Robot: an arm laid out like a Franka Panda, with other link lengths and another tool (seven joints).
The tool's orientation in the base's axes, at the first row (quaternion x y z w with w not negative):
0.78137 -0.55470 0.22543 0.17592
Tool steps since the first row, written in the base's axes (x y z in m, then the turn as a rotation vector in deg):
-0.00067 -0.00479 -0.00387 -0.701 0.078 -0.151
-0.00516 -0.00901 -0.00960 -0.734 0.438 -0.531
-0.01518 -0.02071 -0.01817 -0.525 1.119 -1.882
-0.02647 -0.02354 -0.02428 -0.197 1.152 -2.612
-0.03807 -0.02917 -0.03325 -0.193 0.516 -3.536
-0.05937 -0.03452 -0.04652 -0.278 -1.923 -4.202
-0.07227 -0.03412 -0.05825 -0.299 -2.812 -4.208
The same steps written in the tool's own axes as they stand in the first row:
0.00146 0.00208 0.00565 -0.342 0.634 -0.025
0.00038 0.00755 0.01195 -0.843 0.540 0.099
0.00207 0.02060 0.02369 -2.060 0.089 0.904
-0.00224 0.03204 0.02851 -2.393 -0.250 1.549
-0.00600 0.04461 0.03715 -2.397 -0.072 2.657
-0.01508 0.06616 0.04771 -0.865 0.779 4.481
-0.02547 0.07794 0.05528 -0.174 1.086 4.949

